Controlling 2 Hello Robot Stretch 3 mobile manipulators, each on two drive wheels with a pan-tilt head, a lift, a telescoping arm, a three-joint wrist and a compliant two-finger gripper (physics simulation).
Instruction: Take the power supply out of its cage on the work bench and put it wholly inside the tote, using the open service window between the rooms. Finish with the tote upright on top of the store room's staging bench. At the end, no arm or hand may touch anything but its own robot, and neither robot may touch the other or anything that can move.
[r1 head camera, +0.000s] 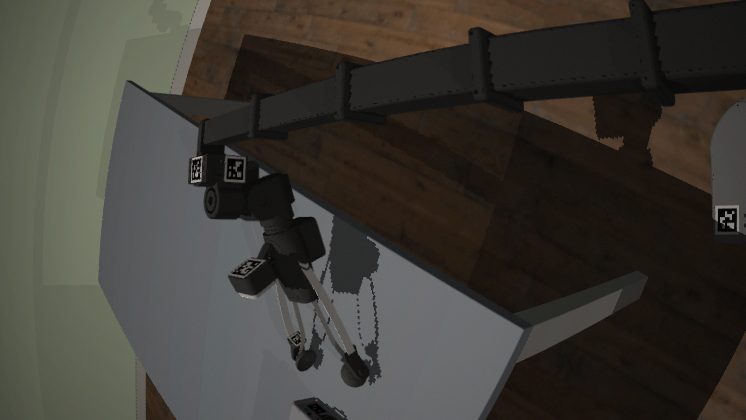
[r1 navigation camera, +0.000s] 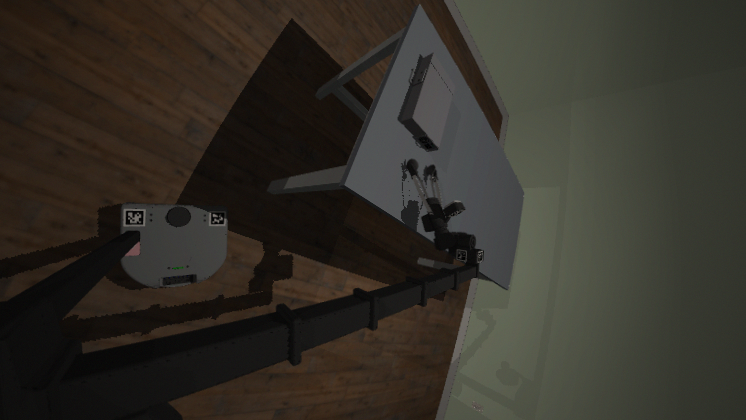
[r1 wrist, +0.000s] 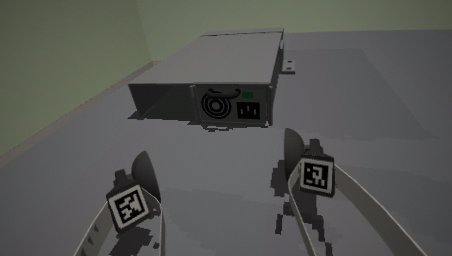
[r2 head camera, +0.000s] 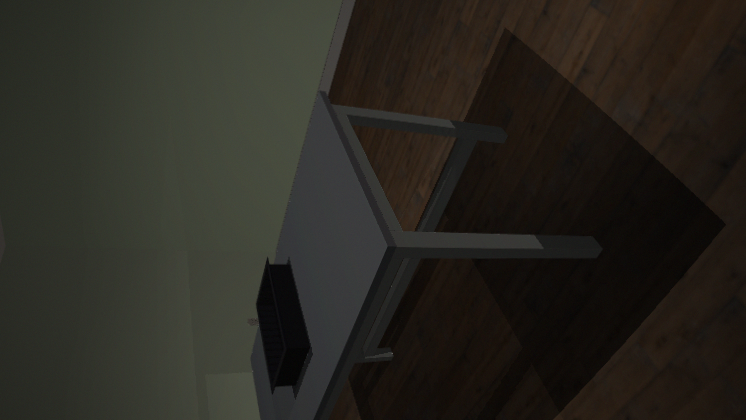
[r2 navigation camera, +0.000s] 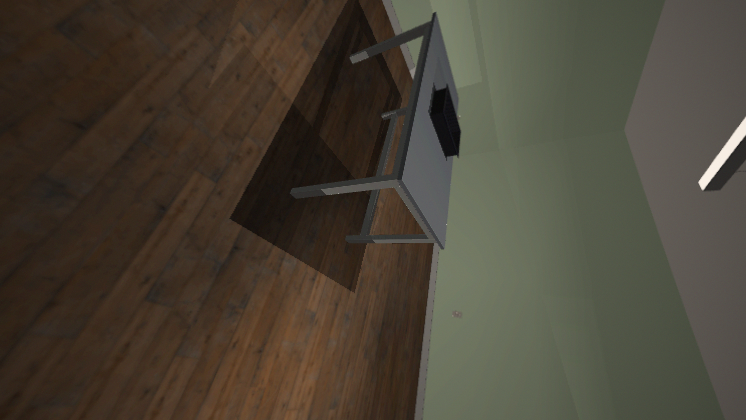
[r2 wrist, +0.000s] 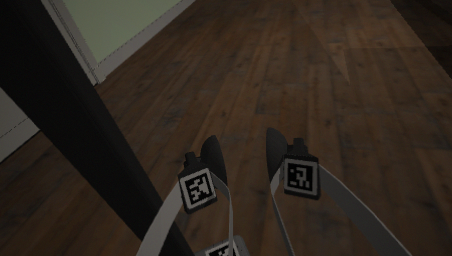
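The power supply (r1 head camera: 319, 410) (r1 navigation camera: 428, 142) (r1 wrist: 233, 102), with fan, socket and small handle on its end face, sits inside its light grey cage (r1 navigation camera: 434, 104) (r1 wrist: 215, 55) on the work bench (r1 head camera: 156, 208) (r1 navigation camera: 485, 208) (r1 wrist: 375, 175). My r1 gripper (r1 head camera: 329, 366) (r1 navigation camera: 421, 170) (r1 wrist: 220, 166) is open over the bench, a short way in front of that end face, apart from it. The black tote (r2 head camera: 293, 318) (r2 navigation camera: 443, 120) stands upright on the staging bench (r2 head camera: 334, 208) (r2 navigation camera: 422, 161). My r2 gripper (r2 wrist: 245, 157) is open above the floor, away from the tote.
The r1 arm (r1 head camera: 417, 83) (r1 navigation camera: 323, 318) reaches out over the wood floor to the bench edge. A wheeled base (r1 navigation camera: 177, 245) stands on the floor. A dark post (r2 wrist: 90, 120) crosses the left of the r2 wrist view. Green walls stand behind both benches.
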